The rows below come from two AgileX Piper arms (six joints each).
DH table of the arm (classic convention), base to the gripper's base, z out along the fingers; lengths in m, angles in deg. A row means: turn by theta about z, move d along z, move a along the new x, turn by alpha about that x. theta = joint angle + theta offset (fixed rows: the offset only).
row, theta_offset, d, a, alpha
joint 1, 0.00, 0.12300, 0.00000, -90.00
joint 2, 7.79, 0.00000, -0.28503, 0.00
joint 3, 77.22, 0.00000, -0.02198, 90.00
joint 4, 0.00, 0.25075, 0.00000, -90.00
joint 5, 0.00, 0.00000, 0.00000, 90.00
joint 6, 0.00, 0.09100, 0.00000, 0.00
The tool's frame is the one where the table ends.
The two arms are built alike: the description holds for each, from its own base.
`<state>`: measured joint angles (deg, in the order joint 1, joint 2, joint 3, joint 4, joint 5, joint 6); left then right.
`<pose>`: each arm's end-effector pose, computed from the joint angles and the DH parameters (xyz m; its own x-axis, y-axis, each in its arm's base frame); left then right.
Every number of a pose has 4 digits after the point.
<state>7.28 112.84 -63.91 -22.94 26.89 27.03 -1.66 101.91 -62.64 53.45 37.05 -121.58</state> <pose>0.3722 0.0314 0.1265 -0.9271 -0.0087 -0.3748 0.0408 0.9915 -0.1239 0.3584 0.0337 0.2004 -0.0090 -0.8432 -0.5375 -0.8820 0.2600 -0.3931</pose>
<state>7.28 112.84 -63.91 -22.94 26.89 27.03 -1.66 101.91 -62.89 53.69 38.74 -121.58</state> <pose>0.3722 0.0314 0.1265 -0.9271 -0.0087 -0.3748 0.0408 0.9915 -0.1239 0.3573 0.0356 0.2016 -0.0014 -0.8339 -0.5519 -0.8913 0.2513 -0.3775</pose>
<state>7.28 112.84 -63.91 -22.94 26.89 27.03 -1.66 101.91 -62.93 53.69 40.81 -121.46</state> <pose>0.3722 0.0314 0.1265 -0.9271 -0.0087 -0.3748 0.0408 0.9915 -0.1239 0.3549 0.0377 0.2017 0.0054 -0.8239 -0.5667 -0.9046 0.2375 -0.3540</pose>
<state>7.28 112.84 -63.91 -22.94 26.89 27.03 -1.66 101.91 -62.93 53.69 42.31 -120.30</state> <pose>0.3722 0.0314 0.1265 -0.9271 -0.0087 -0.3748 0.0408 0.9915 -0.1239 0.3531 0.0391 0.2017 -0.0074 -0.8120 -0.5835 -0.9139 0.2423 -0.3257</pose>
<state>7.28 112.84 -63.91 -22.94 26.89 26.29 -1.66 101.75 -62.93 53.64 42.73 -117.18</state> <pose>0.3722 0.0314 0.1265 -0.9275 -0.0215 -0.3732 0.0288 0.9913 -0.1287 0.3523 0.0395 0.2026 -0.0537 -0.7964 -0.6024 -0.9141 0.2820 -0.2913</pose>
